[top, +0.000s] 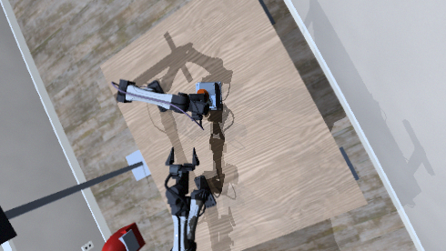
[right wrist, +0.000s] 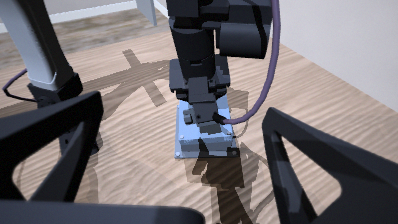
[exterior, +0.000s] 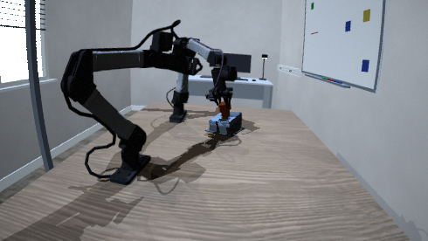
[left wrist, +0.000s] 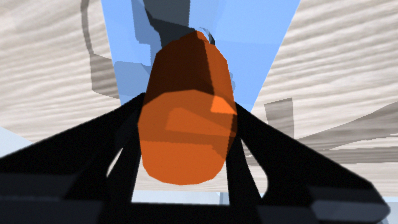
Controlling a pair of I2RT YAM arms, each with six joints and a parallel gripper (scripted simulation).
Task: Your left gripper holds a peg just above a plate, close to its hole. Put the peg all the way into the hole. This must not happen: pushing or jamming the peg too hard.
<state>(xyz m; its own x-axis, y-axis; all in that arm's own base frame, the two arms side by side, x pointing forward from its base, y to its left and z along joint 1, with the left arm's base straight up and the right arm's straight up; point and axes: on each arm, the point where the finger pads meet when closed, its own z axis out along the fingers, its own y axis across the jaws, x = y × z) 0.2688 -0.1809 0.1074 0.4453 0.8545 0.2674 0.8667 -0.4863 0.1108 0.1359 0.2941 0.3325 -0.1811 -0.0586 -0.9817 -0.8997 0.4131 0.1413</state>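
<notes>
Right now my left hand is 20 mm above the orange peg, 10 mm to the right of it and 10 mm short of it. Round my left hand: blue plate: 70 mm below, 10 mm to the left, 10 mm ahead.
</notes>
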